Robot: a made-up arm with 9 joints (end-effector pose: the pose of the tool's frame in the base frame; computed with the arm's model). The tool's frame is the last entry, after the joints. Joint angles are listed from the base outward.
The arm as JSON. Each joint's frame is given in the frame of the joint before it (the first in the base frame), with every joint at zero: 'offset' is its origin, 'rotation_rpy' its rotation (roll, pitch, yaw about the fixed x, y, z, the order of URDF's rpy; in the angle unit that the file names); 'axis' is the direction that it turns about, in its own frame. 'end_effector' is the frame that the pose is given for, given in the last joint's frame.
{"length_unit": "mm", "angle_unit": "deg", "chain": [
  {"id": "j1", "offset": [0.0, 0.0, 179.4], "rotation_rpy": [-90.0, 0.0, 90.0], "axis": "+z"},
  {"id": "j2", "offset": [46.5, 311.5, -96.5], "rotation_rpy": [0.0, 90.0, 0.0], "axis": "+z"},
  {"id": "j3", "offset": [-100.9, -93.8, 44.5], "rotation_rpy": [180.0, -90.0, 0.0], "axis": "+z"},
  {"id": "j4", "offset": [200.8, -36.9, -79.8], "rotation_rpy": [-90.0, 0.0, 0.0], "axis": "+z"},
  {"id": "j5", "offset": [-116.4, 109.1, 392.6], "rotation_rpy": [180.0, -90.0, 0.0], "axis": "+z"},
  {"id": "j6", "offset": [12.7, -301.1, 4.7], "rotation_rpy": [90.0, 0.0, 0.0], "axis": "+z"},
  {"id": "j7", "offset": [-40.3, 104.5, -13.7], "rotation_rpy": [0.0, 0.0, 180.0], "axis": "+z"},
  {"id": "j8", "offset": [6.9, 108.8, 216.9], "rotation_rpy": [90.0, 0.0, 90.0], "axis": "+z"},
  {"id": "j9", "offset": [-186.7, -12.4, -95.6], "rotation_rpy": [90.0, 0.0, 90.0], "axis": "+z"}
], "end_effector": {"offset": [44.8, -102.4, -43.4], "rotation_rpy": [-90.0, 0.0, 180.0]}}
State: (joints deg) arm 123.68 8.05 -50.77 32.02 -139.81 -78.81 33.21 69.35 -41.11
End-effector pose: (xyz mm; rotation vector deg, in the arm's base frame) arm 40.3 -203.9 189.3 -64.04 62.09 30.33
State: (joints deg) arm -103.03 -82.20 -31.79 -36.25 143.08 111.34 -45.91 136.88 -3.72
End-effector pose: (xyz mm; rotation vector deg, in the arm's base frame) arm -335.5 204.9 448.8 12.47 88.61 -64.28
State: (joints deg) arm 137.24 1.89 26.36 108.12 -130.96 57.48 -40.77 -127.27 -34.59
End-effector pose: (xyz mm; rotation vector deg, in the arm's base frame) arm 76.7 -655.9 -91.5 58.34 32.70 -148.00
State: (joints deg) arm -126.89 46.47 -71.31 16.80 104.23 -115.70 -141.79 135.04 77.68
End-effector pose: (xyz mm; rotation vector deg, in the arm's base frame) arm 156.8 -136.4 941.5 3.72 -144.38 13.92
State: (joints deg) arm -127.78 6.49 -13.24 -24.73 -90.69 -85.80 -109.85 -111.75 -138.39
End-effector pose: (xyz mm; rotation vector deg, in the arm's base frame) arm -289.8 322.5 812.3 29.16 -115.73 -47.21
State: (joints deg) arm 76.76 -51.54 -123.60 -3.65 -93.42 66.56 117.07 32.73 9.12
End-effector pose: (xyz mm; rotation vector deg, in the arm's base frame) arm -27.2 -197.8 57.3 -71.49 38.56 3.51
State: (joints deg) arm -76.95 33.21 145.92 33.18 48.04 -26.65 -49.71 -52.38 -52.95
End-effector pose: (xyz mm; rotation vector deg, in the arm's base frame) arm -706.6 628.7 -267.6 -71.65 80.99 -10.98
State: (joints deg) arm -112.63 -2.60 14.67 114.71 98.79 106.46 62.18 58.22 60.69
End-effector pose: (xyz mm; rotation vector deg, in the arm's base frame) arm 211.6 -481.3 -36.9 59.79 106.81 7.55
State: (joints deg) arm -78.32 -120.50 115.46 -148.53 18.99 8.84 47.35 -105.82 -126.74
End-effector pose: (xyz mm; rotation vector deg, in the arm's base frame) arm -492.7 -95.7 -568.3 -57.57 -23.37 110.10
